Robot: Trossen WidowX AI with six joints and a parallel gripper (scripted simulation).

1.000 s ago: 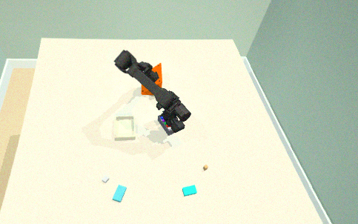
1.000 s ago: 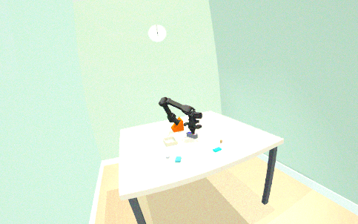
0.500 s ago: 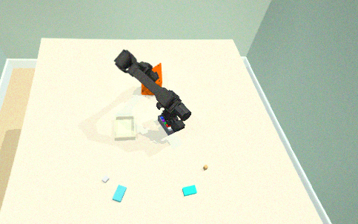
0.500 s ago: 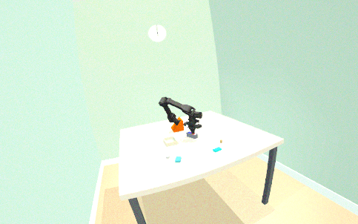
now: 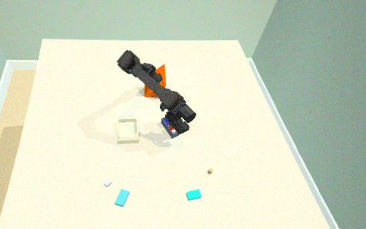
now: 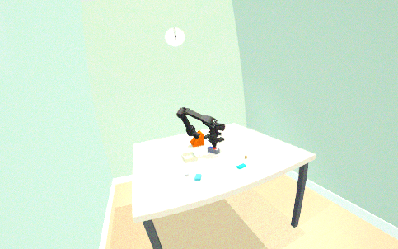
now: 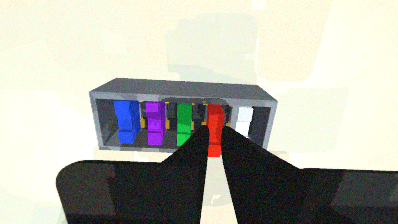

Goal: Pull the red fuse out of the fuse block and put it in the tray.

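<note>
Right now my gripper tip is 20 mm past the green fuse, 10 mm to the left of it and 20 mm above it. Round my gripper tip: purple fuse (40 mm behind, 10 mm to the right, 20 mm below); then red fuse (10 mm below); then white fuse (20 mm ahead, 10 mm to the left, 20 mm below).
</note>
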